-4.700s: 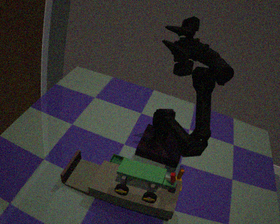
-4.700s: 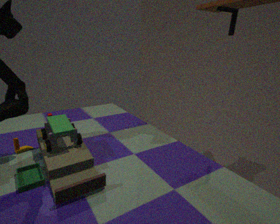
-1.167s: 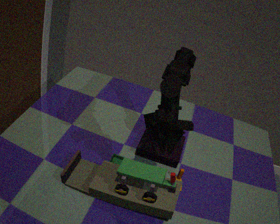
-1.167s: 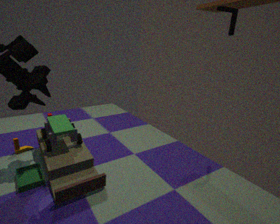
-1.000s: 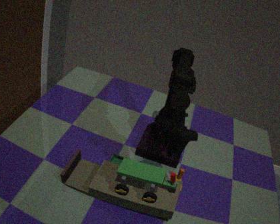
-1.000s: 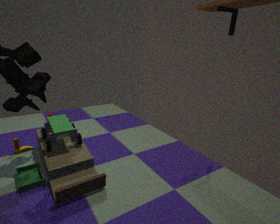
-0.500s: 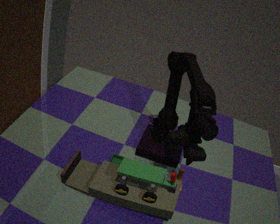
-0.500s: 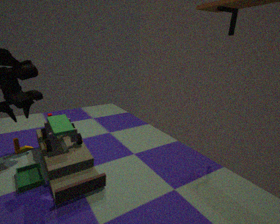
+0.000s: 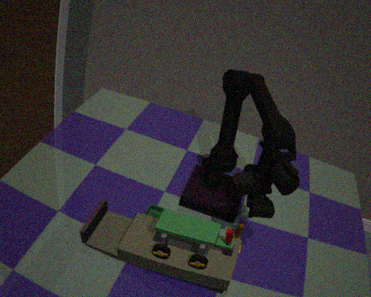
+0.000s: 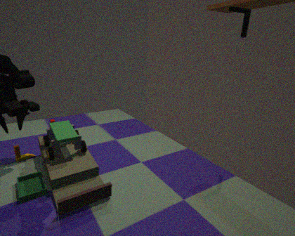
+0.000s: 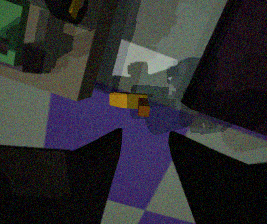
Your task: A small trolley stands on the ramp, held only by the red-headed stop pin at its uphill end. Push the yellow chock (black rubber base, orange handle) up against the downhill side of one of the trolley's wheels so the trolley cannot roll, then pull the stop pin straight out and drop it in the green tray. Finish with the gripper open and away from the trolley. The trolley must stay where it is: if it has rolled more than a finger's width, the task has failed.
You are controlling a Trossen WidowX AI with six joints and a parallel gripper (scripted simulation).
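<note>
My gripper tip is now 20 mm short of the yellow chock and 110 mm above it. From my gripper tip the other things lie so: red-headed stop pin (130 mm ahead, 30 mm to the right); raised lip (140 mm ahead, 400 mm to the right, 100 mm below); trolley (150 mm ahead, 140 mm to the right, 20 mm below).
</note>
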